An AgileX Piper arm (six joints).
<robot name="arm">
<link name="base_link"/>
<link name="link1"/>
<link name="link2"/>
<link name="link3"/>
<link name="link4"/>
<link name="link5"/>
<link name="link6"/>
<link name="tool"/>
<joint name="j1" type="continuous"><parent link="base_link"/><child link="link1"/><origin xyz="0 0 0.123" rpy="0 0 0"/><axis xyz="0 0 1"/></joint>
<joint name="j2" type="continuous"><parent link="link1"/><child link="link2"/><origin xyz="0 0 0" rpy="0 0 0"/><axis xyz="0 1 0"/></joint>
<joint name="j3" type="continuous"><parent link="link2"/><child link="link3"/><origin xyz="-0.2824 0 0.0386" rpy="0 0 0"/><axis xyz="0 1 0"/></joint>
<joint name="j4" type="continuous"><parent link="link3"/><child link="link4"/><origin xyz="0.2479 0 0.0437" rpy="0 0 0"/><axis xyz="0.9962 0 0.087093"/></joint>
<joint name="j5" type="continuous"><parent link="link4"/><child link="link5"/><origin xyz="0 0 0" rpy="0 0 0"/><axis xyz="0 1 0"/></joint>
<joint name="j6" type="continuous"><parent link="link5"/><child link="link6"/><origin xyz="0.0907 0 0.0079" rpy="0 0 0"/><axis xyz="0.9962 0 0.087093"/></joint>
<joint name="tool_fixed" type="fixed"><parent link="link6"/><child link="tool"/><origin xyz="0 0 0" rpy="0 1.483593 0"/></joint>
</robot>
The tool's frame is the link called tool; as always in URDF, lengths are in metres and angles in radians. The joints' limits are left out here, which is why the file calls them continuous.
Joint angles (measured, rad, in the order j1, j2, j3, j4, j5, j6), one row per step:
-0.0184, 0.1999, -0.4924, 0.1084, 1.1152, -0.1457
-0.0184, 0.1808, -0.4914, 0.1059, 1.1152, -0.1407
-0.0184, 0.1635, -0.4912, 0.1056, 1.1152, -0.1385
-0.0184, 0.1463, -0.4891, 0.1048, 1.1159, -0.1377
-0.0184, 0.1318, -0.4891, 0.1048, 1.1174, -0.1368
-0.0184, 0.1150, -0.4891, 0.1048, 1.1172, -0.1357
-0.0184, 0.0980, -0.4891, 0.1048, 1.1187, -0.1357
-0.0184, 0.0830, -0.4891, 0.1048, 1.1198, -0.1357
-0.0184, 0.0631, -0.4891, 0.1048, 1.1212, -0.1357
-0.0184, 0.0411, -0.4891, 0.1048, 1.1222, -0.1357
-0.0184, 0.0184, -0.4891, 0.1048, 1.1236, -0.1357
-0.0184, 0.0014, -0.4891, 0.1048, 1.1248, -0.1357
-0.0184, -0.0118, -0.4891, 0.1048, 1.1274, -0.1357
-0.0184, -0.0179, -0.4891, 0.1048, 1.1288, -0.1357
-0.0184, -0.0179, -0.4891, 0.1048, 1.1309, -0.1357
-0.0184, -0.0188, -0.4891, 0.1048, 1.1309, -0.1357
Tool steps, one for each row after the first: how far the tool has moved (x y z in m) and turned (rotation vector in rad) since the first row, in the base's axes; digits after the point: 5 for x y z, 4 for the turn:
-0.00274, -0.00015, 0.00010, 0.0011, -0.0176, -0.0042
-0.00527, -0.00013, 0.00037, 0.0022, -0.0346, -0.0058
-0.00769, -0.00015, -0.00001, 0.0018, -0.0489, -0.0065
-0.00990, -0.00010, 0.00009, 0.0022, -0.0618, -0.0069
-0.01236, -0.00006, 0.00030, 0.0028, -0.0787, -0.0076
-0.01494, 0.00000, 0.00035, 0.0025, -0.0942, -0.0075
-0.01720, 0.00004, 0.00037, 0.0023, -0.1081, -0.0073
-0.02020, 0.00010, 0.00036, 0.0020, -0.1266, -0.0072
-0.02348, 0.00017, 0.00031, 0.0016, -0.1476, -0.0070
-0.02688, 0.00024, 0.00015, 0.0012, -0.1689, -0.0068
-0.02943, 0.00029, -0.00003, 0.0009, -0.1847, -0.0067
-0.03149, 0.00034, -0.00033, 0.0006, -0.1954, -0.0064
-0.03244, 0.00036, -0.00050, 0.0005, -0.2001, -0.0063
-0.03254, 0.00037, -0.00066, 0.0004, -0.1980, -0.0061
-0.03267, 0.00037, -0.00067, 0.0004, -0.1989, -0.0061

